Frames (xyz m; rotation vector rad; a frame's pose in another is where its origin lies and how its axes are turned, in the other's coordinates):
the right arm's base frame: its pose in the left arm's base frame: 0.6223 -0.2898 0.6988 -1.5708 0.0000 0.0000
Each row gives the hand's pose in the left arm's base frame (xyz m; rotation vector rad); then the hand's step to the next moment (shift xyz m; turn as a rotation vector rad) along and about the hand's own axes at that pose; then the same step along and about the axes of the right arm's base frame.
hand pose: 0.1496 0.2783 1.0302 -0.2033 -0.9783 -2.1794
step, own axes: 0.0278 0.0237 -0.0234 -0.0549 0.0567 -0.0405
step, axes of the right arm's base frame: -0.0008 -0.0090 -0.0424 0.0838 0.0176 -0.0232
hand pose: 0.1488 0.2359 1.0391 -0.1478 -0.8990 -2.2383
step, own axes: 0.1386 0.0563 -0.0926 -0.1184 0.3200 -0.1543
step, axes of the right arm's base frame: -0.0523 -0.0100 -0.1677 0.3199 -0.0229 -0.1933
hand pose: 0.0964 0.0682 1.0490 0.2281 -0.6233 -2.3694
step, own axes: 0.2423 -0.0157 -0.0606 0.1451 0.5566 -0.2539
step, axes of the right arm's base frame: -0.1741 0.0603 -0.1693 0.2844 -0.0528 -0.5582
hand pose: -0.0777 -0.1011 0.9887 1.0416 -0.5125 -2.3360
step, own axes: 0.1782 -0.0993 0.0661 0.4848 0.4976 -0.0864
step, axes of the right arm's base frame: -0.1819 0.1117 -0.0205 -0.0538 0.0649 -0.6950
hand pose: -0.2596 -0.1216 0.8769 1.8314 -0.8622 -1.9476
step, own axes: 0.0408 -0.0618 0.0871 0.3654 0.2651 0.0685
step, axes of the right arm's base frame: -0.0801 0.0714 0.0395 -0.1535 0.1192 -0.4132
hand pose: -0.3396 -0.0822 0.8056 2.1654 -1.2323 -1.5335
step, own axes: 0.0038 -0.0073 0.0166 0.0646 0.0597 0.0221
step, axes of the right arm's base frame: -0.0101 0.0141 0.0064 -0.0422 0.0178 -0.0783
